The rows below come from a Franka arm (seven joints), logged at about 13 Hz.
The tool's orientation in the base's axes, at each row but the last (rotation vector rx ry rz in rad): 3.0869 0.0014 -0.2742; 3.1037 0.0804 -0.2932; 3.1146 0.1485 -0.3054; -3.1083 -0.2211 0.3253; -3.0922 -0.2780 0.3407; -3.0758 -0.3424 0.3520; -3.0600 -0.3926 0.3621; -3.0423 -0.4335 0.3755; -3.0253 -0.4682 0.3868
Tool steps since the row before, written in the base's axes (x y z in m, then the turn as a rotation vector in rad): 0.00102 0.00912 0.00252 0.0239 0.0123 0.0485; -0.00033 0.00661 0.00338 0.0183 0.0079 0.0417; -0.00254 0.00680 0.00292 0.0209 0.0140 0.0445; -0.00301 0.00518 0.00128 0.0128 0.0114 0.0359; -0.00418 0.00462 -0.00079 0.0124 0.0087 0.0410; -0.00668 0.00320 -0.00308 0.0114 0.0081 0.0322; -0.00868 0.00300 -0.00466 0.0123 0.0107 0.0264; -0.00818 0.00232 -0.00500 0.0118 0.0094 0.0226; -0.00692 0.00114 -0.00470 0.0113 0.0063 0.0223
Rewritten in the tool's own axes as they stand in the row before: 0.00053 -0.00900 -0.00305 0.0149 -0.0101 -0.0524; -0.00063 -0.00656 -0.00344 0.0105 -0.0062 -0.0446; -0.00241 -0.00701 -0.00249 0.0131 -0.0120 -0.0479; -0.00245 -0.00558 -0.00066 0.0066 -0.0103 -0.0378; -0.00302 -0.00524 0.00167 0.0047 -0.0079 -0.0427; -0.00497 -0.00439 0.00452 0.0055 -0.0071 -0.0339; -0.00636 -0.00473 0.00658 0.0083 -0.0090 -0.0285; -0.00581 -0.00404 0.00687 0.0084 -0.0076 -0.0247; -0.00492 -0.00266 0.00632 0.0071 -0.0048 -0.0243
